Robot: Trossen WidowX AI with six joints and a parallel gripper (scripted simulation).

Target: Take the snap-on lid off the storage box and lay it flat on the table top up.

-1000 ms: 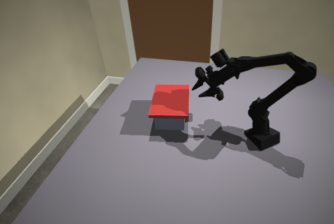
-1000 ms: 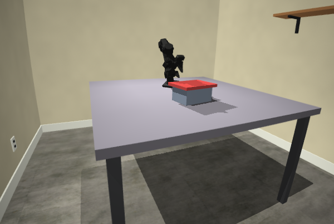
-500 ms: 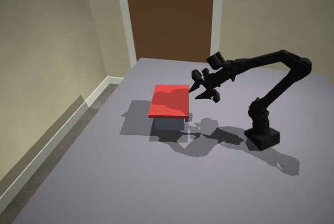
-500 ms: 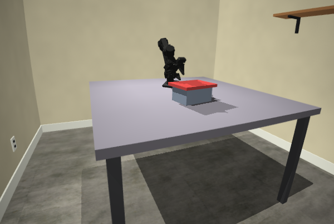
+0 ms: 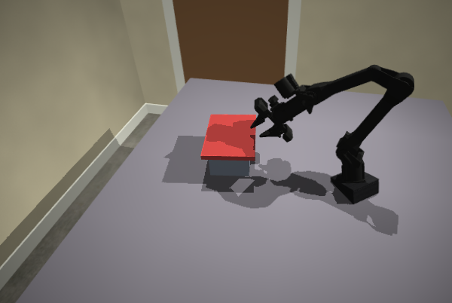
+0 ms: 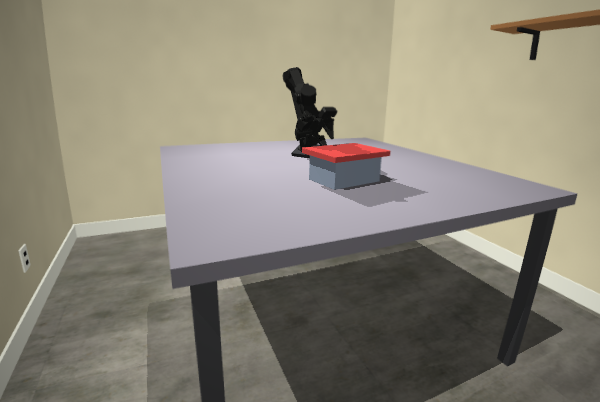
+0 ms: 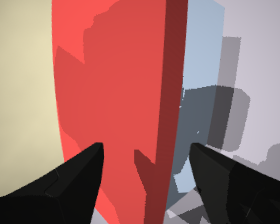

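Right now the lid is 120 mm ahead of my hand, 10 mm to the left of it and 30 mm below it. The rest, counted from my hand: storage box 120 mm ahead, 10 mm to the left, 90 mm below.
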